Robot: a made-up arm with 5 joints. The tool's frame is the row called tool.
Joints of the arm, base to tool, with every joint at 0 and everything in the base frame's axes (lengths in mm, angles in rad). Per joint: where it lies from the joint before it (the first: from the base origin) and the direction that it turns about. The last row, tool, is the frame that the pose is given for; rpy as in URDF.
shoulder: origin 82 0 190 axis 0 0 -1
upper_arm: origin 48 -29 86 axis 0 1 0
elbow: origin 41 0 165 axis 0 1 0
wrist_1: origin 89 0 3 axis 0 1 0
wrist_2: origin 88 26 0 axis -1 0 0
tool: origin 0 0 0 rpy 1.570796 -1.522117 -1.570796
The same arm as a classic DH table. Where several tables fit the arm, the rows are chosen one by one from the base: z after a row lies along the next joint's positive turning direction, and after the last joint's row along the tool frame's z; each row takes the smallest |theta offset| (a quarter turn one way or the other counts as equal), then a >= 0, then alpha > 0; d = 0 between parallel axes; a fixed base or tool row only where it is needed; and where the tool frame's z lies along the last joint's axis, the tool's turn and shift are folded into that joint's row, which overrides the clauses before.
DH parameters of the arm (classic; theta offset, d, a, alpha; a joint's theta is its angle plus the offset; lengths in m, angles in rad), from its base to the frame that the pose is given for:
base (fixed): 0 0 0.082 3.1416
shoulder: 0 -0.276 0.048 1.5708
upper_arm: -1.3272 0 0.17 0
elbow: 1.2935 0 0.0891 0
wrist_1: -1.5371 -0.003 0 1.5708
wrist_2: -0.0487 -0.088 0 0

